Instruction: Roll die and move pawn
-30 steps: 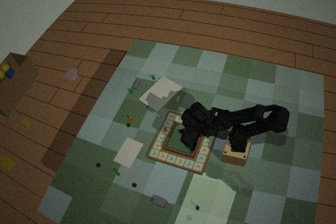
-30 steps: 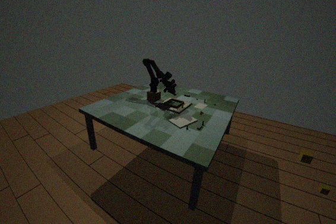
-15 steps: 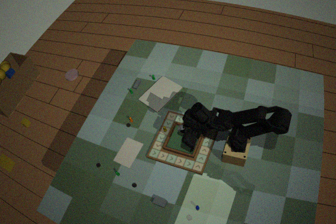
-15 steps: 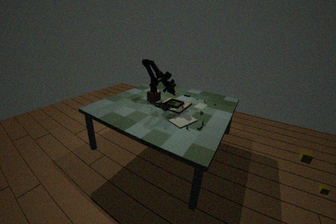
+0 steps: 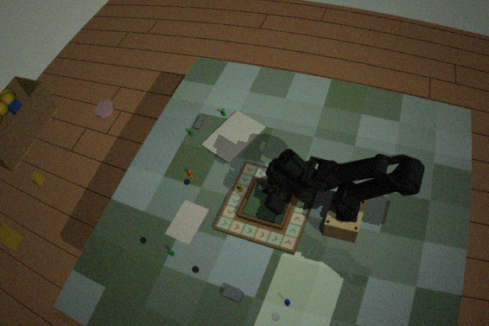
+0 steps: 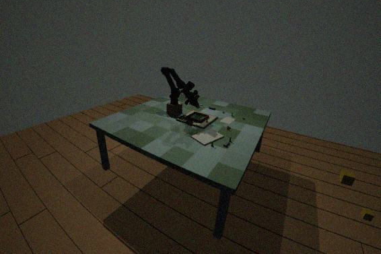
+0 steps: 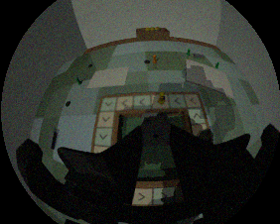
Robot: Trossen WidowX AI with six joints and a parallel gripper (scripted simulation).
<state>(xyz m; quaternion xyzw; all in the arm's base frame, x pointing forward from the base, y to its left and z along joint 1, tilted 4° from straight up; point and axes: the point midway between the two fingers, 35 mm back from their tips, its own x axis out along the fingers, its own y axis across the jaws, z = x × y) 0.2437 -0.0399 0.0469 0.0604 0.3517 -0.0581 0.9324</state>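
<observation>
Right now the die is right at my gripper tip. The rest, counted from my gripper tip: orange pawn (30 cm ahead, 8 cm to the right, 11 cm below); dark green dice tray (12 cm below); yellow pawn (10 cm ahead, 4 cm to the right, 10 cm below).
</observation>
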